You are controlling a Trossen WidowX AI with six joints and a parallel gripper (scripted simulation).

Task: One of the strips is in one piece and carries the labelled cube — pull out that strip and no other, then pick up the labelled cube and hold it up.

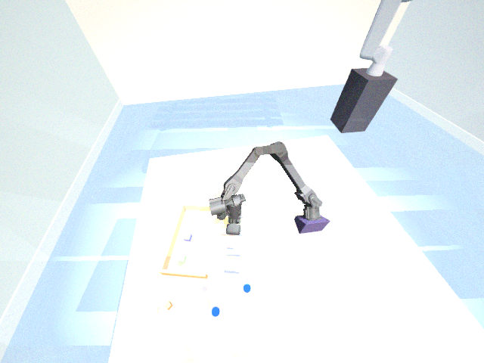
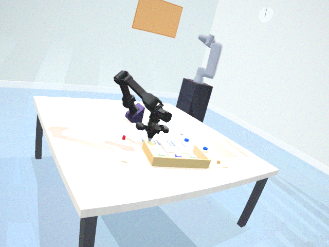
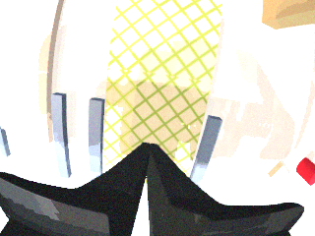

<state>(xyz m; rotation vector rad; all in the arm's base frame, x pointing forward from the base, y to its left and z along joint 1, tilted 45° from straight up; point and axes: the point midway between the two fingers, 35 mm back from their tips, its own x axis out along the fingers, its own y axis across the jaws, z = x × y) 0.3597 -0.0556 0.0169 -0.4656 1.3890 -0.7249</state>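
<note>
The yellow strip is 10 cm ahead of my gripper tip and 2 cm to the right of it. Round my gripper tip: small red block: 4 cm behind, 15 cm to the right.
</note>
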